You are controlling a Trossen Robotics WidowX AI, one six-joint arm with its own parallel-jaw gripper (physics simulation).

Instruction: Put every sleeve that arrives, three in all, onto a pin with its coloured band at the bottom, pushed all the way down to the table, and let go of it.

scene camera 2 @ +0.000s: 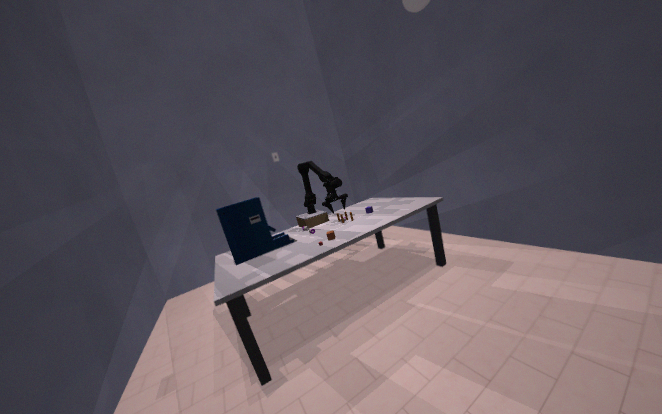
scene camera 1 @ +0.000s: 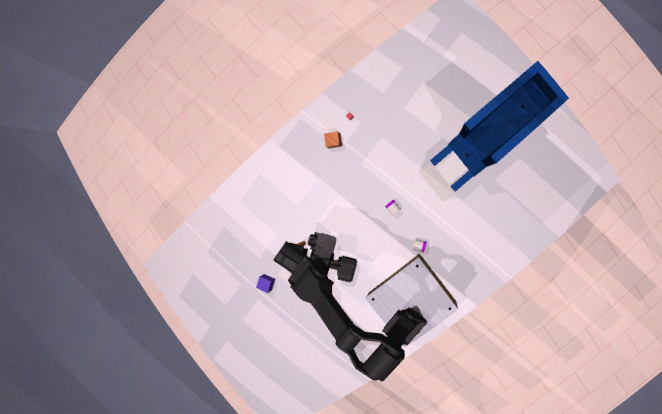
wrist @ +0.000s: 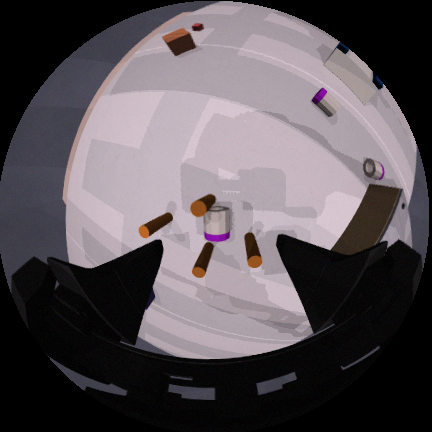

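Note:
My gripper (wrist: 220, 243) (scene camera 2: 338, 210) is open and empty above a group of pins. In the wrist view four orange-brown pins stand upright: one at the left (wrist: 156, 225), one at the top (wrist: 203, 205), one low in the middle (wrist: 203, 260) and one at the right (wrist: 253, 249). A pale sleeve (wrist: 217, 223) with a purple band lies among them, apparently on its side and on no pin, partly behind the top pin. Two more such sleeves lie on their sides farther off, one (scene camera 1: 393, 207) (wrist: 326, 103) (scene camera 2: 312, 231) nearer the chute, the other (scene camera 1: 419, 245) (wrist: 373, 169) beside the arm's base.
The arm's base block (scene camera 1: 417, 290) (scene camera 2: 312, 220) (wrist: 367, 220) stands near the table edge. A blue chute (scene camera 1: 540, 72) (scene camera 2: 245, 230) stands at the other end. An orange block (scene camera 1: 332, 139) (wrist: 179, 41), a small red cube (scene camera 1: 349, 116) (wrist: 197, 26) and a purple cube (scene camera 1: 265, 283) (scene camera 2: 369, 209) lie about.

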